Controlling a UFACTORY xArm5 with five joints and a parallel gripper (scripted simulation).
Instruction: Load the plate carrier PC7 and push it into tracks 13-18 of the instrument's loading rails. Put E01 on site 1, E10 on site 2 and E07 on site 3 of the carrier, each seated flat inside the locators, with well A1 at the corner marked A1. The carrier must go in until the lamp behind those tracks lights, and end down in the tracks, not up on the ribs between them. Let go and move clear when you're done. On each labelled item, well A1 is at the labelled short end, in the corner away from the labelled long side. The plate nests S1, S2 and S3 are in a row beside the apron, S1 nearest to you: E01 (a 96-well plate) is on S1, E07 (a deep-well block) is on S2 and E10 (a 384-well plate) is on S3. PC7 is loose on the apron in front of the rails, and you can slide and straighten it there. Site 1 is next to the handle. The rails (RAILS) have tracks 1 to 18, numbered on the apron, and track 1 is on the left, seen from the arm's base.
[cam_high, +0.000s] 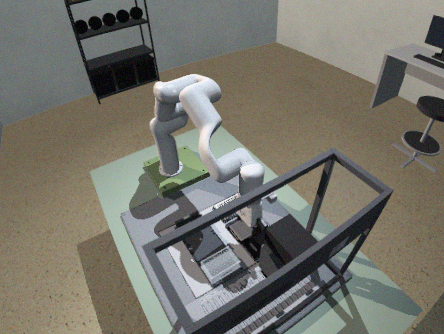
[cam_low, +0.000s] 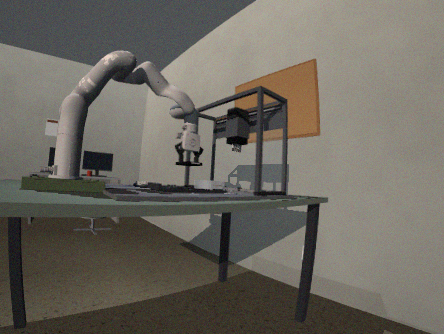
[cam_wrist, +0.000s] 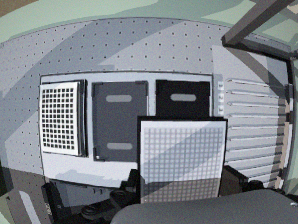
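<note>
The plate carrier PC7 is 13 cm to the right of my hand, 12 cm below it and 10 cm behind it. From my hand the other things lie so: deep-well block E07: 1 cm below; then nest S3: 14 cm below, 5 cm to the left, 4 cm ahead; then nest S2: 14 cm below, 7 cm behind, 6 cm to the left.
</note>
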